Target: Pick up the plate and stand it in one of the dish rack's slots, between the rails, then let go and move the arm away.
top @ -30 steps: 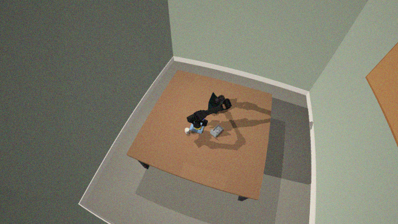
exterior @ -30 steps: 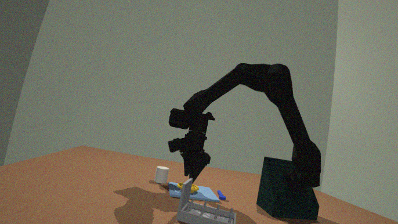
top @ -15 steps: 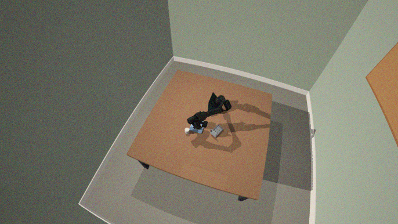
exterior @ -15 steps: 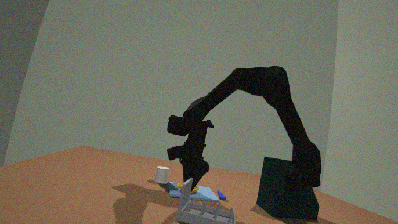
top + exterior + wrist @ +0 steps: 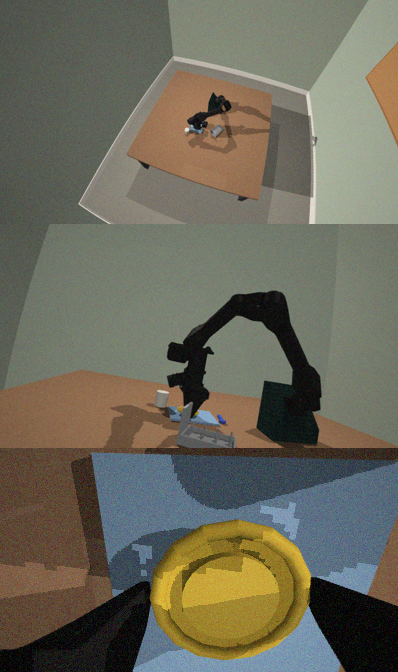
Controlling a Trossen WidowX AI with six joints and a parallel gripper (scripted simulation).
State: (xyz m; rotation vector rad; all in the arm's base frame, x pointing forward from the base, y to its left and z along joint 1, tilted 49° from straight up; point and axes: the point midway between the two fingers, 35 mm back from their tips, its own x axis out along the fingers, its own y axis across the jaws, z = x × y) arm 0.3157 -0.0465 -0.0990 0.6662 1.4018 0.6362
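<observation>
Right now my gripper tip is 2 cm past the light-blue pad, 1 cm to the left of it and 1 cm above it. The rest, counted from my gripper tip: white cup 8 cm ahead, 8 cm to the right, 2 cm above; then blue spoon 12 cm behind, 1 cm to the left; then yellow plate 1 cm above.
</observation>
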